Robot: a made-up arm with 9 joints. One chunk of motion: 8 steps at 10 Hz.
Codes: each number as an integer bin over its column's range. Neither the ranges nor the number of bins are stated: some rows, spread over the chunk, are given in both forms.
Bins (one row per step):
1: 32 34 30 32 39 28 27 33 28
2: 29 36 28 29 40 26 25 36 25
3: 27 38 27 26 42 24 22 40 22
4: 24 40 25 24 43 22 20 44 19
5: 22 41 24 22 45 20 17 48 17
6: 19 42 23 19 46 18 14 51 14
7: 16 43 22 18 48 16 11 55 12
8: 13 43 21 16 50 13 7 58 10
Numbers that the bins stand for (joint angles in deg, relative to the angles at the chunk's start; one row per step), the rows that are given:
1: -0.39 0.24 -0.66 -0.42 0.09 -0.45 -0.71 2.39 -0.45
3: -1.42 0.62 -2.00 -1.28 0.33 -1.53 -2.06 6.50 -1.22
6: -3.08 1.01 -3.78 -2.29 0.65 -3.15 -4.23 12.97 -2.24
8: -4.32 1.10 -4.67 -2.72 0.97 -4.50 -6.12 17.08 -2.75
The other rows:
2: -1.01 0.43 -1.55 -0.85 0.17 -0.99 -1.25 4.15 -0.83
4: -2.04 0.81 -2.89 -1.57 0.41 -2.07 -2.60 8.85 -1.60
5: -2.46 0.91 -3.33 -1.86 0.57 -2.61 -3.41 11.20 -1.85
7: -3.70 1.10 -4.22 -2.43 0.81 -3.69 -5.04 15.32 -2.49

